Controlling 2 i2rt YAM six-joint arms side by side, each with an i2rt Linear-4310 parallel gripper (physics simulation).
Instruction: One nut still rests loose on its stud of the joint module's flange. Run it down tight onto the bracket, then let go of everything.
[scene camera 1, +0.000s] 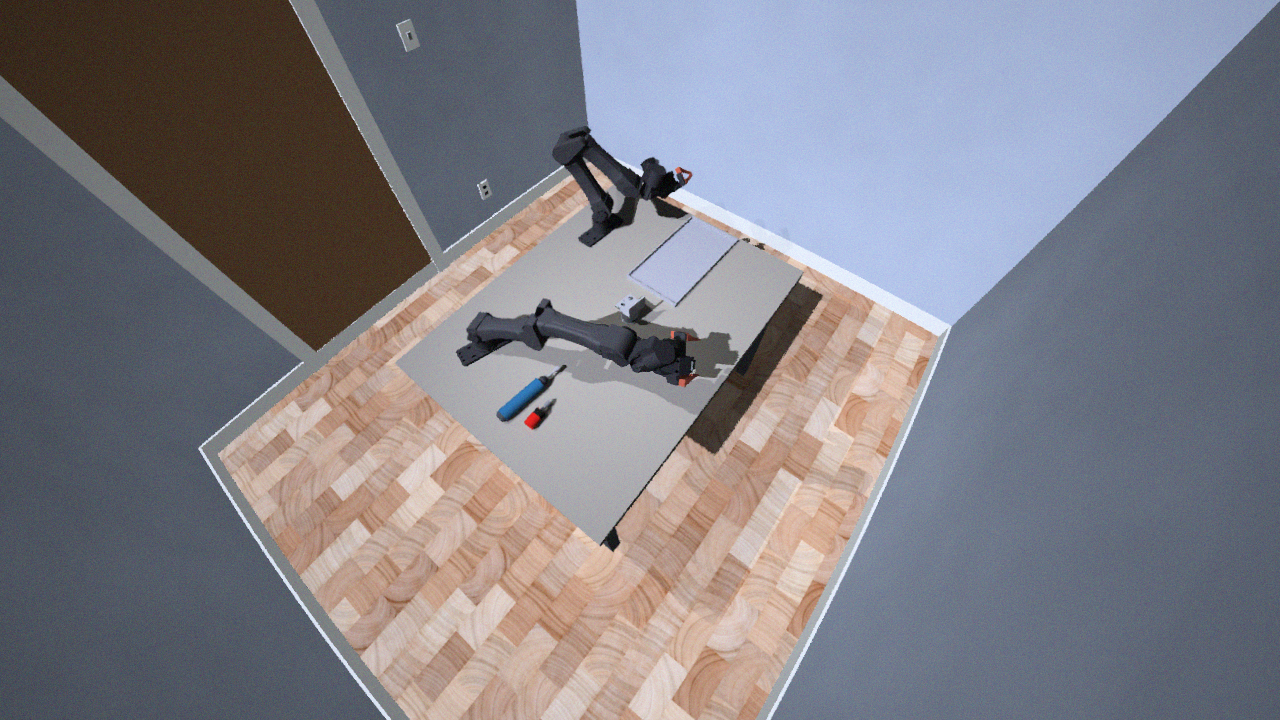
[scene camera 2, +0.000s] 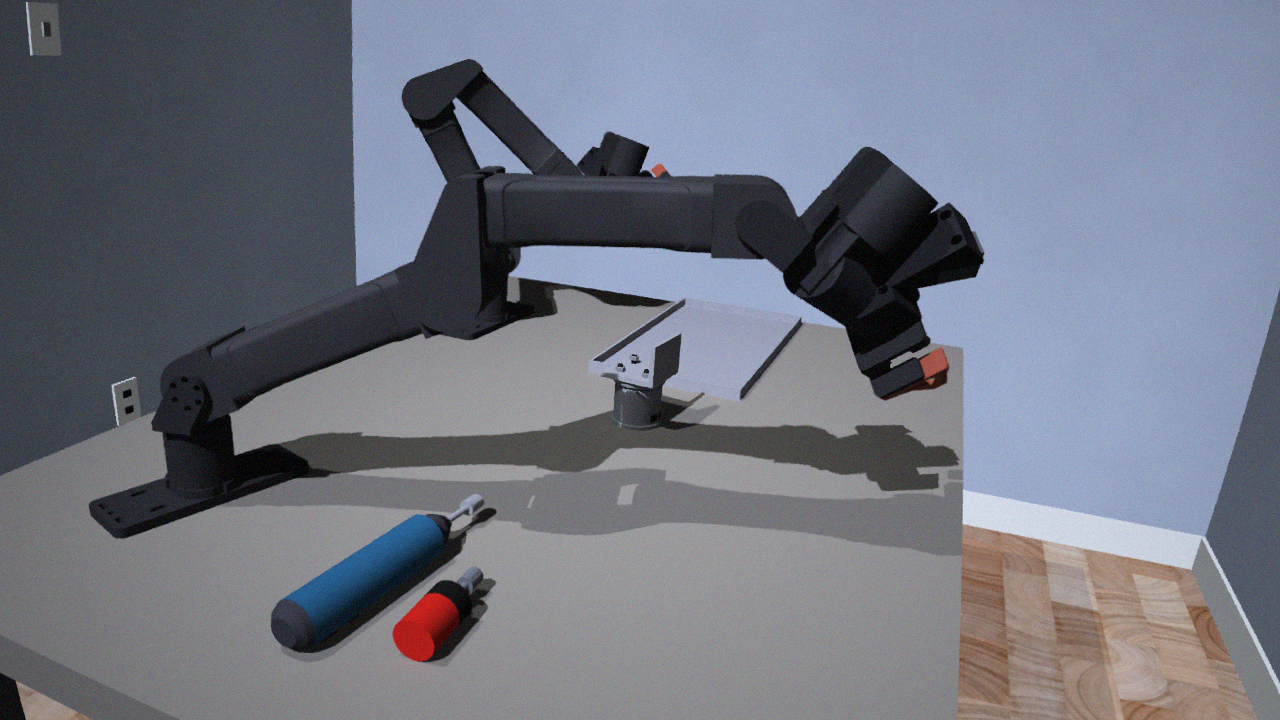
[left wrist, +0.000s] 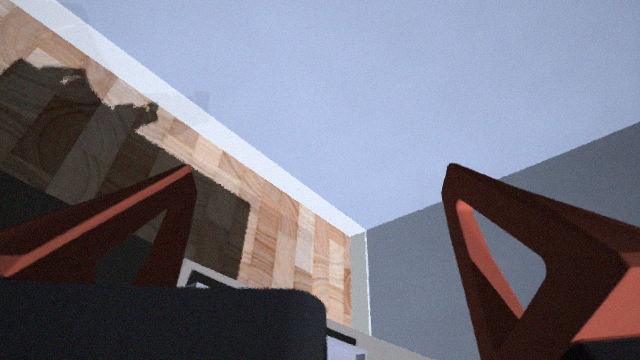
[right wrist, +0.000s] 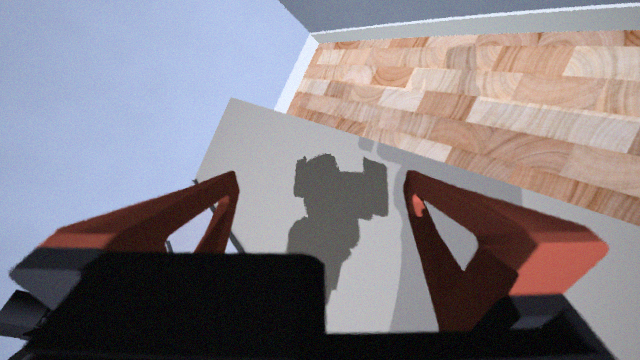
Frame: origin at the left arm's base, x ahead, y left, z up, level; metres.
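Seen in the pictures: left gripper, fingertip midpoint: (scene camera 1: 683, 179) (left wrist: 319, 178); right gripper, fingertip midpoint: (scene camera 1: 698, 357) (scene camera 2: 924, 340) (right wrist: 321, 180); left arm's base at its link origin: (scene camera 1: 601, 230) (scene camera 2: 487, 322); right arm's base at its link origin: (scene camera 1: 487, 345) (scene camera 2: 204, 491).
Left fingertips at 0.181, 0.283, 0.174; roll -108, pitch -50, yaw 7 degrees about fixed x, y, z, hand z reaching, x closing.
Pixels of each thing's middle, then the offset from my left fingertips to it, as dx, dy, dz. Level surfaces: height alone.
- joint module at the middle of its body: (scene camera 2: 638, 392) (scene camera 1: 629, 310) +0.194, -0.530, -0.137
- pale bracket at the middle of its body: (scene camera 2: 640, 356) (scene camera 1: 629, 302) +0.194, -0.530, -0.092
- rear nut at the middle of its body: (scene camera 2: 634, 357) +0.178, -0.511, -0.101
- left nut at the middle of its body: (scene camera 2: 619, 368) +0.175, -0.546, -0.106
- right nut at the middle of its body: (scene camera 2: 646, 374) +0.211, -0.549, -0.106
- blue-handled driver at the middle of its body: (scene camera 2: 393, 558) (scene camera 1: 530, 392) +0.162, -0.954, -0.154
- short red-handled driver at the middle of its body: (scene camera 2: 446, 605) (scene camera 1: 539, 413) +0.234, -0.982, -0.157
- table at its surface level: dz -0.174
- shallow pale tray at the middle of its body: (scene camera 2: 707, 340) (right wrist: 198, 250) (scene camera 1: 684, 257) +0.167, -0.189, -0.166
The joint module (scene camera 1: 633, 315) (scene camera 2: 637, 409) stands upright on the table, with the pale bracket (scene camera 2: 665, 359) on its flange. Three small nuts show on the bracket: a rear nut (scene camera 2: 634, 358), a left nut (scene camera 2: 620, 368) and a right nut (scene camera 2: 645, 373); I cannot tell which sits loose. My left gripper (scene camera 1: 684, 176) (left wrist: 319, 178) is open and empty, high and far behind the module, partly hidden in scene camera 2. My right gripper (scene camera 1: 687, 359) (right wrist: 321, 180) is open and empty above the table, to the right of the module in scene camera 2.
A blue-handled driver (scene camera 1: 522, 399) (scene camera 2: 368, 577) and a short red-handled driver (scene camera 1: 534, 418) (scene camera 2: 427, 626) lie side by side on the table (scene camera 1: 581, 465) (scene camera 2: 760, 626). A shallow pale tray (scene camera 1: 684, 259) (scene camera 2: 733, 344) lies behind the module. The right arm spans in front of the module in scene camera 1.
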